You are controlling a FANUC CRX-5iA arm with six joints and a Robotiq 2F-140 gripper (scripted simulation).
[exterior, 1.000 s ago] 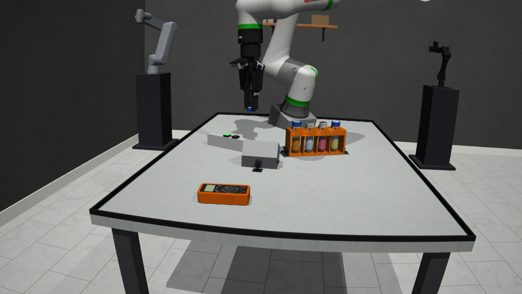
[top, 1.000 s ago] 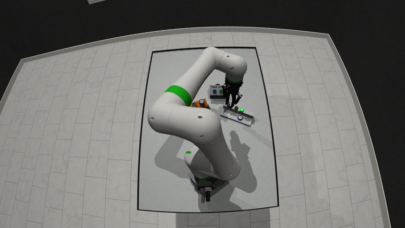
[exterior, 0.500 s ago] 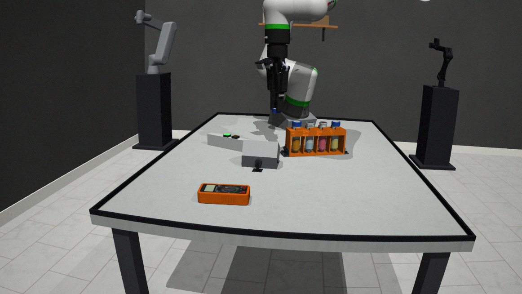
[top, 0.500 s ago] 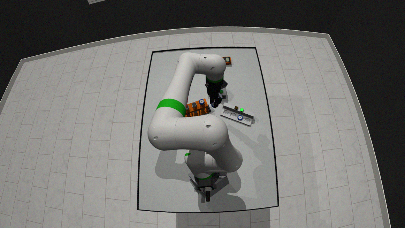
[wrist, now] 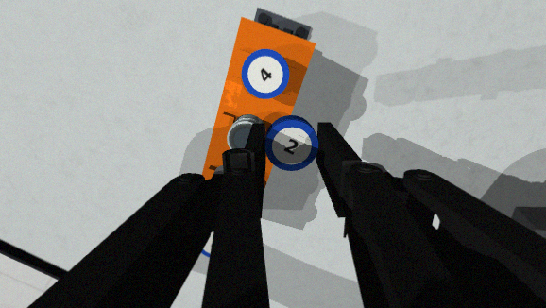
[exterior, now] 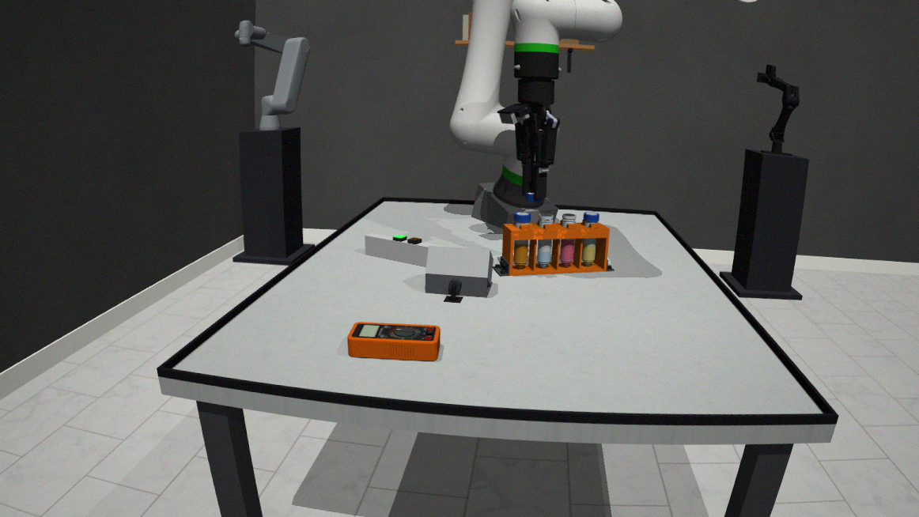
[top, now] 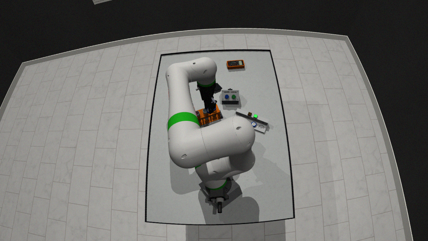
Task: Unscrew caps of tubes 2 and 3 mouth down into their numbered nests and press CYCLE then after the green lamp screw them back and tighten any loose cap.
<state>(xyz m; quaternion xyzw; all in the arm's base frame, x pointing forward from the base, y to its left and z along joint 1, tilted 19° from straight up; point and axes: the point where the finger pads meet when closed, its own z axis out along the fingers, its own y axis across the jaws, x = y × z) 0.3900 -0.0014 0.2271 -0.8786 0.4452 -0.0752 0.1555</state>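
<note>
Right now the cap 1 is 1 cm behind my hand, 13 cm to the left of it and 7 cm below it. Also, from my hand: blue key: 15 cm ahead, 11 cm to the right, 12 cm below; cap 4: 4 cm ahead, 2 cm to the right, 7 cm below; cap 2: 3 cm below.
</note>
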